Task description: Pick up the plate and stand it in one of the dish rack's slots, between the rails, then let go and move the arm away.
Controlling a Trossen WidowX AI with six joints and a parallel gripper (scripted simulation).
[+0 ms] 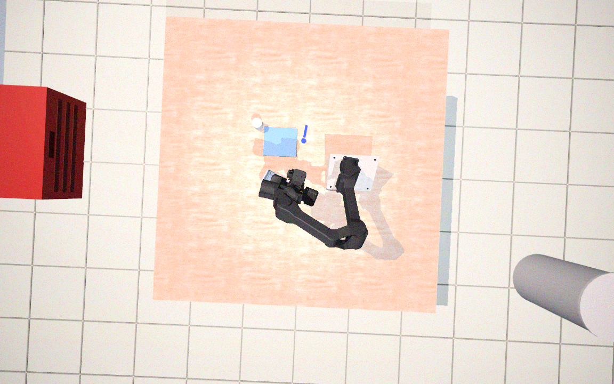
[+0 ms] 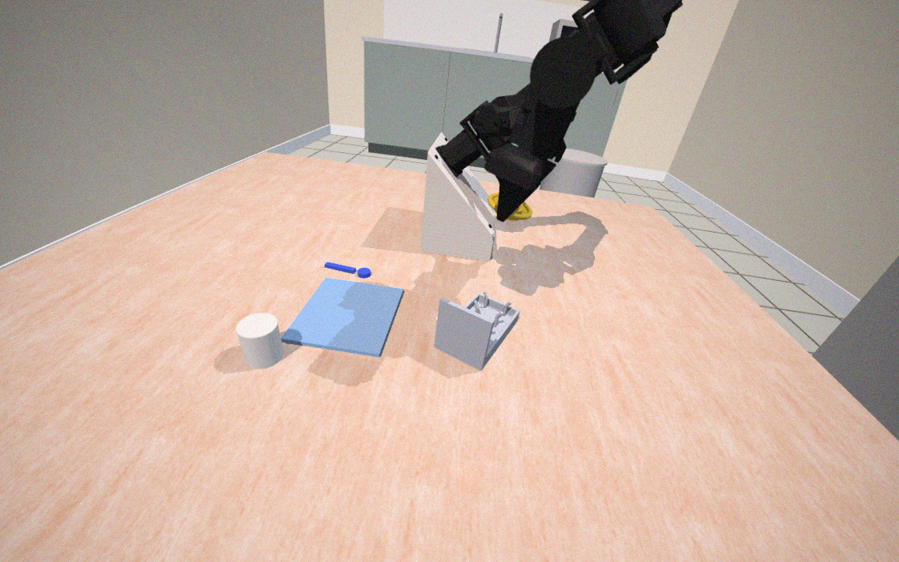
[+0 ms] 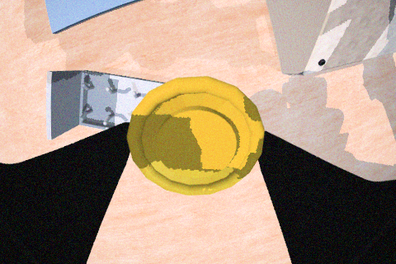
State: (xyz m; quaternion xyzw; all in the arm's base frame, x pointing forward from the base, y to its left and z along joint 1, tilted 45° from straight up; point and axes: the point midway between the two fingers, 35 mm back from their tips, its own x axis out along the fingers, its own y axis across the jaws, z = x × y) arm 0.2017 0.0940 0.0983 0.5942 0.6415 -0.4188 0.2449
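My gripper tip is now 9 cm short of the grey dish rack and 13 cm above it. Round my gripper tip: plate (1 cm above); then blue mat (11 cm ahead, 19 cm to the right, 15 cm below); then blue spoon (1 cm ahead, 24 cm to the right, 15 cm below).
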